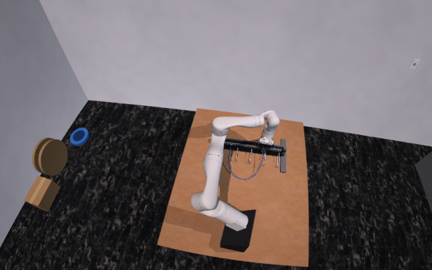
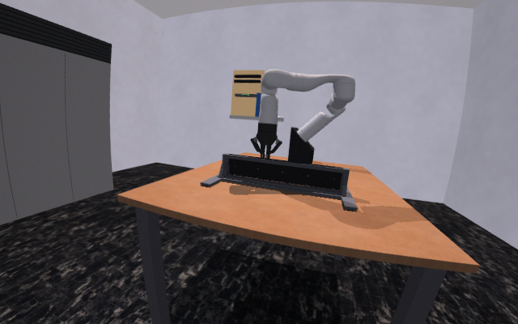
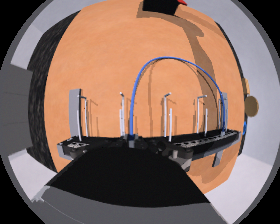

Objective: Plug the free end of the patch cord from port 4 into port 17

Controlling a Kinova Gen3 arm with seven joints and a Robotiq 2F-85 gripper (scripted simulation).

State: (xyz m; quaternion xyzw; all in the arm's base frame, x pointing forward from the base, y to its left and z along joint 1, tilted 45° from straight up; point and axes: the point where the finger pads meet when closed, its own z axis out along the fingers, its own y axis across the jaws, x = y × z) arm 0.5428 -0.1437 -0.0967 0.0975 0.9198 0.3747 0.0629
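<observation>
Right now the plug is 2 cm below my hand and 1 cm ahead of it.
</observation>
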